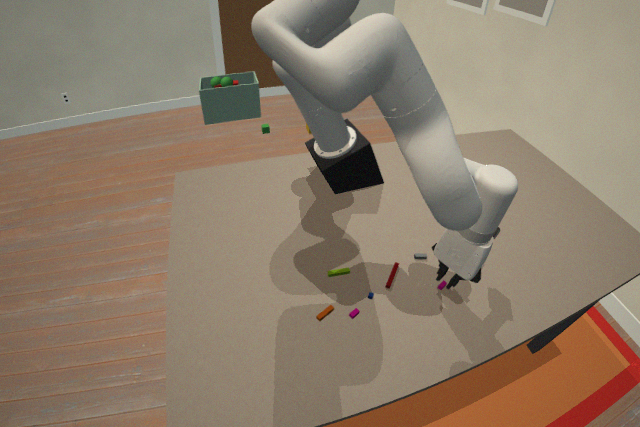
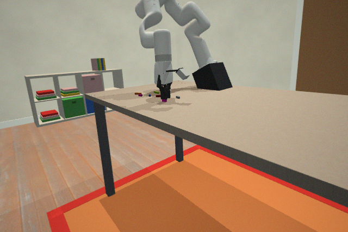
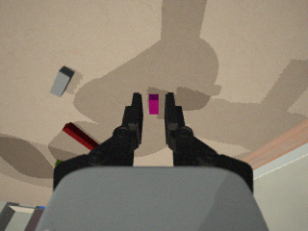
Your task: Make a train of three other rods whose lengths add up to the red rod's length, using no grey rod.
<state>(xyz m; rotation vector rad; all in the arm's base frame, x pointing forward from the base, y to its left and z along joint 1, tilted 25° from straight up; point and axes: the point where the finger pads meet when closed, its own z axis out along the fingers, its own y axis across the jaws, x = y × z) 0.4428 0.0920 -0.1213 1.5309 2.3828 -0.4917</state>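
Right now my hand is 20 mm past the blue rod, 180 mm to the left of it and 30 mm above it. The rest, counted from my hand: red rod: 60 mm behind, 110 mm to the right, 30 mm below; lime rod: 100 mm behind, 230 mm to the right, 30 mm below; grey rod: 90 mm behind, 20 mm to the right, 30 mm below.
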